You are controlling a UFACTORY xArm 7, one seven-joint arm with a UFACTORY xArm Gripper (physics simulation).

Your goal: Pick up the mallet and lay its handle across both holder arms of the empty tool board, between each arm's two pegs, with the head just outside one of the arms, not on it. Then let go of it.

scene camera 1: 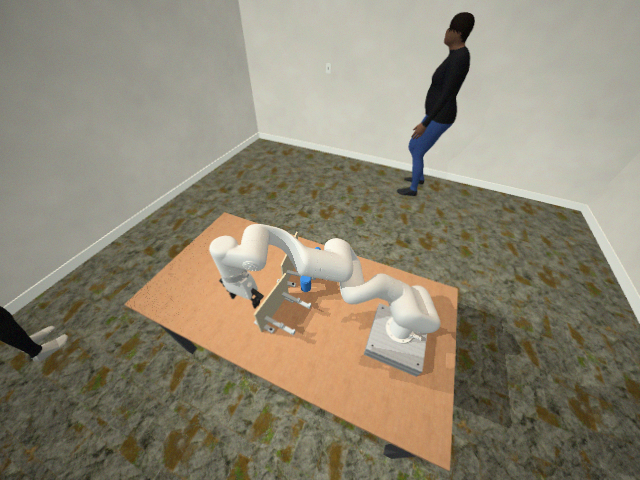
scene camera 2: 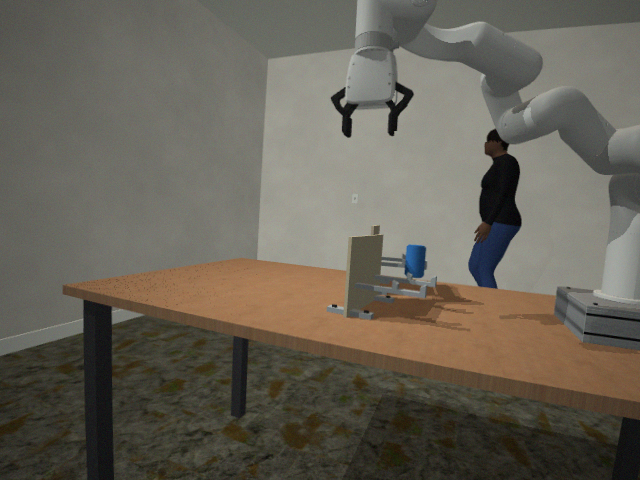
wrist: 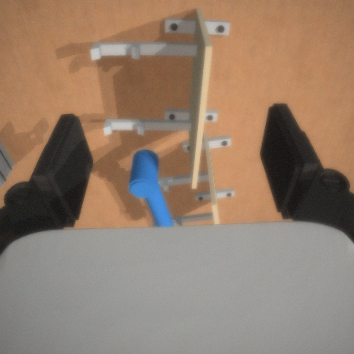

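Note:
The blue mallet has its head beside the near arm of the farther tool board. Its handle runs along that board's arms; the wrist view cuts it off and the robot arm hides part in scene camera 1. The empty tool board stands upright, with two pegged holder arms sticking out. My gripper is open and empty, high above the boards, on the empty board's back side in scene camera 1.
Both boards stand on the wooden table, their feet bolted down. The robot's grey base block is on the side the holder arms point to. A person stands beyond the table; another's legs show at the left edge.

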